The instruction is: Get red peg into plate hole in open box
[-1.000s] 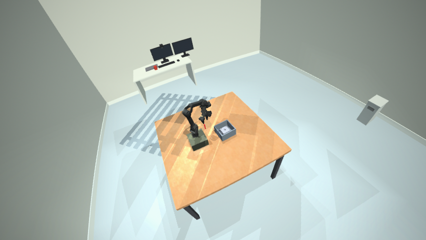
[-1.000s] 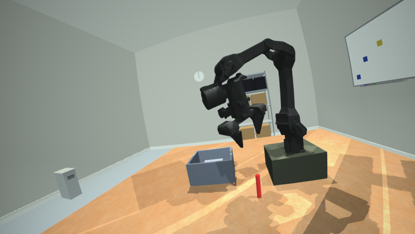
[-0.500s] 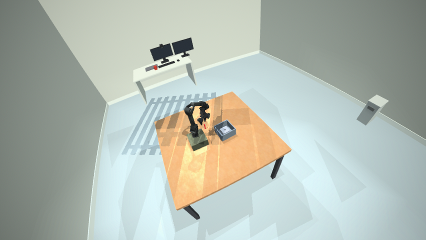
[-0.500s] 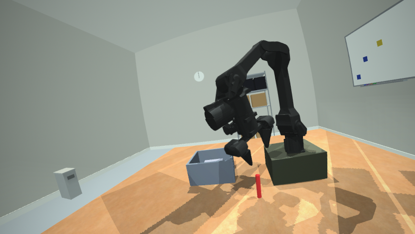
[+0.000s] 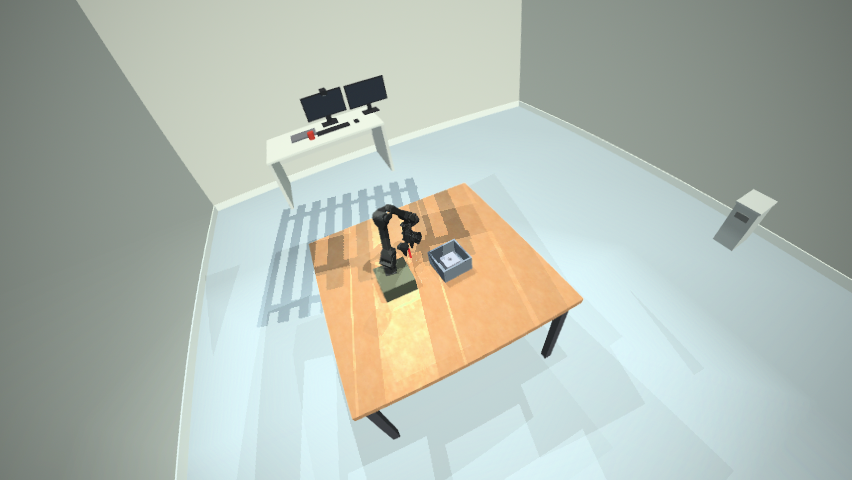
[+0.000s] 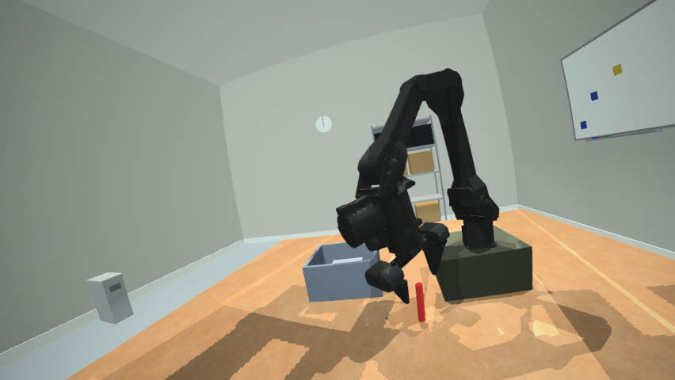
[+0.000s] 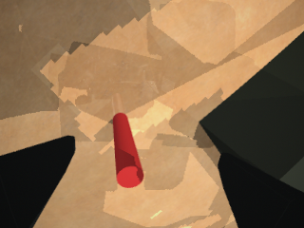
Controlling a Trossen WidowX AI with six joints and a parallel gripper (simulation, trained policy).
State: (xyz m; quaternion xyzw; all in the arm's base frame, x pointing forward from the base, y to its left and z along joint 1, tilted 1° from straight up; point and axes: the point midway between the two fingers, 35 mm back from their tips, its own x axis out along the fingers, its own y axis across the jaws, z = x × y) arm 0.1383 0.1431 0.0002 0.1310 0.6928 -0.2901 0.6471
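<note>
My gripper tip is 20 mm above the red peg and 10 mm to the right of it. Also, from my gripper tip: blue-grey box: 220 mm ahead, 140 mm to the right, 40 mm below.
</note>
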